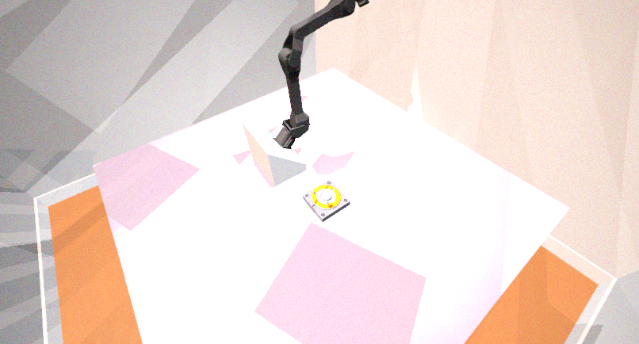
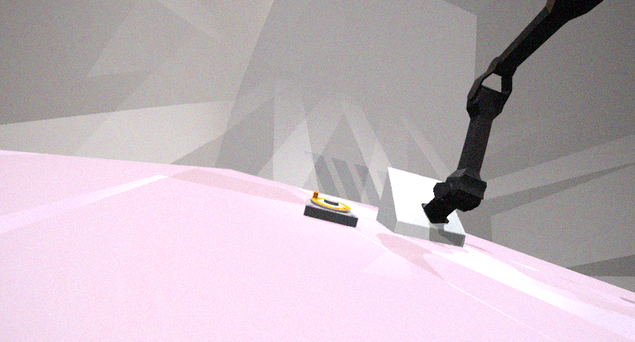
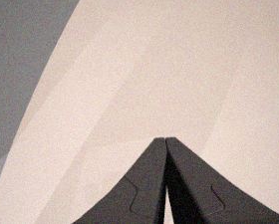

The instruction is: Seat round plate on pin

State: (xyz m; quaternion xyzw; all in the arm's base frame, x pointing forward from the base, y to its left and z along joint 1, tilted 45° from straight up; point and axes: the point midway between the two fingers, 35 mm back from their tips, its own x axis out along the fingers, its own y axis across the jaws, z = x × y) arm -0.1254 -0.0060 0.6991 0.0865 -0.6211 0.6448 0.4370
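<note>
Now: the base 350 mm ahead of my gripper tip, 550 mm to the right of it and 580 mm below it.
</note>
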